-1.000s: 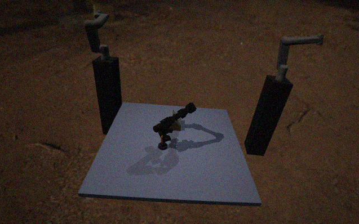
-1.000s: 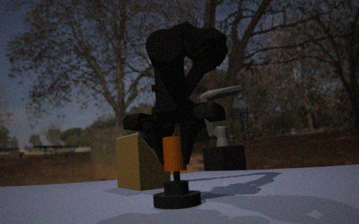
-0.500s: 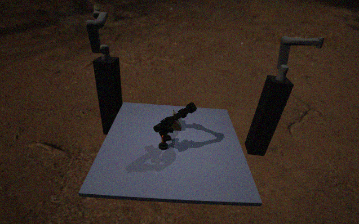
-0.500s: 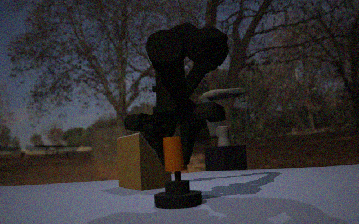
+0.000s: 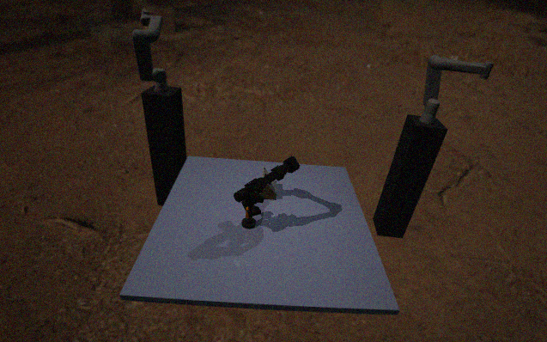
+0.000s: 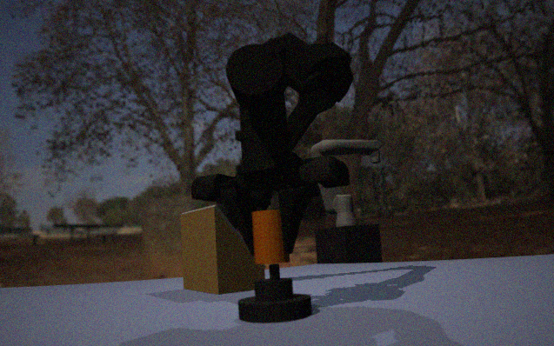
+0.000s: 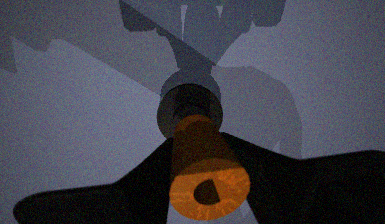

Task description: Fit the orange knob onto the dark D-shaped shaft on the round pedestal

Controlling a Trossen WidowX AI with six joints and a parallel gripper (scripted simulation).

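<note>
My gripper tip is now 20 mm below the orange knob. Round my gripper tip: pedestal (40 mm below).
</note>
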